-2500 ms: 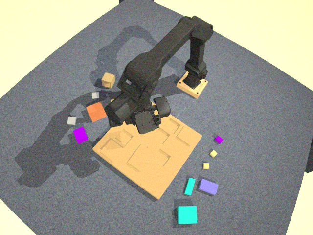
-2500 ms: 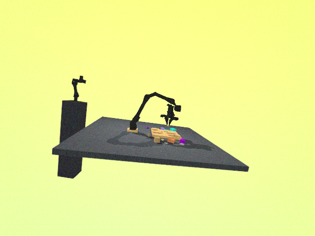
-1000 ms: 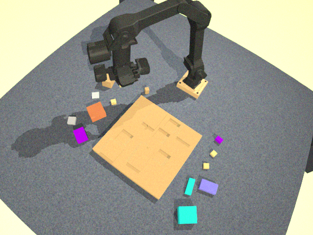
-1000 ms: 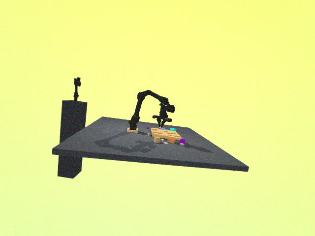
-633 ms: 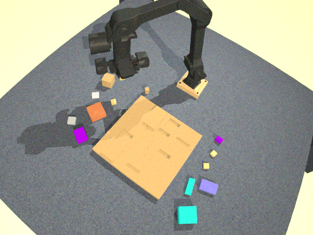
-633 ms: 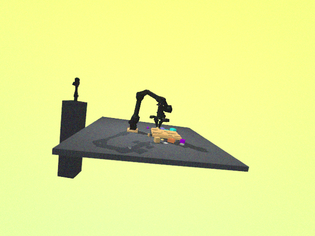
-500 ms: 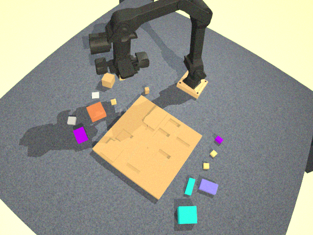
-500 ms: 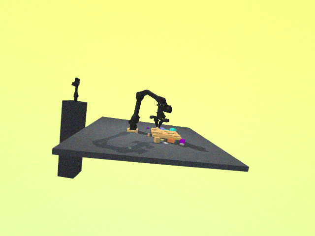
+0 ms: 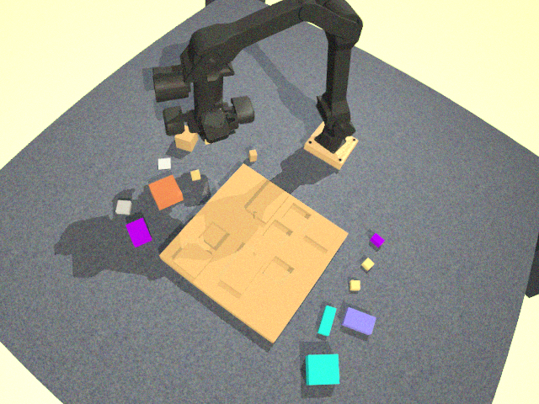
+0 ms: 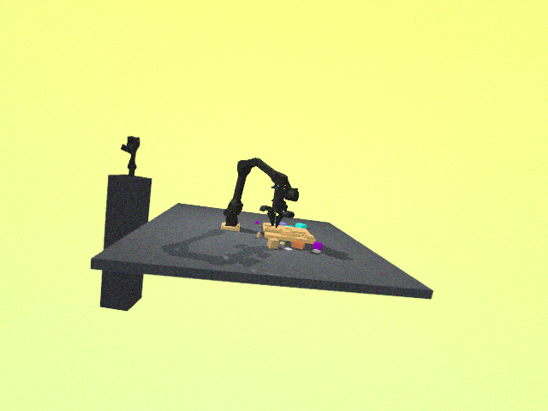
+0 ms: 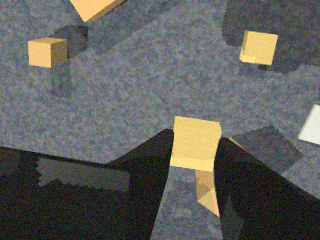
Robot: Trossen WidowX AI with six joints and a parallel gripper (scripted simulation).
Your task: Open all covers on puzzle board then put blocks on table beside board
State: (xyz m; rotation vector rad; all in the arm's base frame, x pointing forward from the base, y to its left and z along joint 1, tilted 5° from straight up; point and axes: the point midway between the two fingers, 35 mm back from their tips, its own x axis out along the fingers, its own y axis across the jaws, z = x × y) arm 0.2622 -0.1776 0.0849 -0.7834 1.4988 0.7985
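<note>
The tan cube lies 80 mm to the right of my gripper tip and 70 mm below it. Round my gripper tip: magenta cube (120 mm behind, 430 mm to the left, 80 mm below); then orange block (140 mm ahead, 70 mm below); then purple block (250 mm ahead, 30 mm to the left, 70 mm below).
</note>
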